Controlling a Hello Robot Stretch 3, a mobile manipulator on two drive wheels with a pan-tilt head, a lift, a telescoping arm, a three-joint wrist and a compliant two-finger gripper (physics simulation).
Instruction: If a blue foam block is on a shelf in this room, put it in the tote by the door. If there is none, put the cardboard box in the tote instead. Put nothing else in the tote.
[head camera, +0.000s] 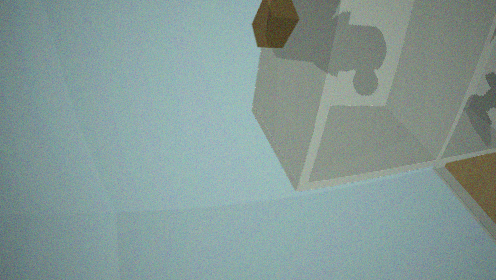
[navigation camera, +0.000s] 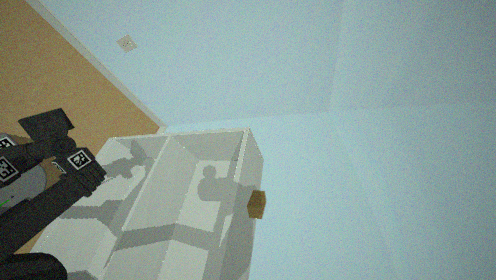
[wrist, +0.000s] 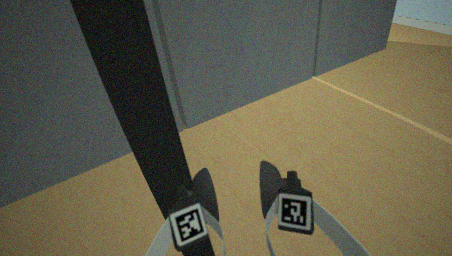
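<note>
A small brown box, which looks like cardboard, is at the outer end of a pale grey shelf unit. Whether it rests on top of the unit or against it I cannot tell. Dark shadows fall across the open compartments, and no blue block shows in the parts in view. My gripper is open and empty in the wrist view, above the wooden floor. The tote and the door do not show.
A light blue wall with an outlet stands behind the shelf unit. My black arm crosses the lower left. In the wrist view, a grey panelled surface rises from the floor, behind a black bar.
</note>
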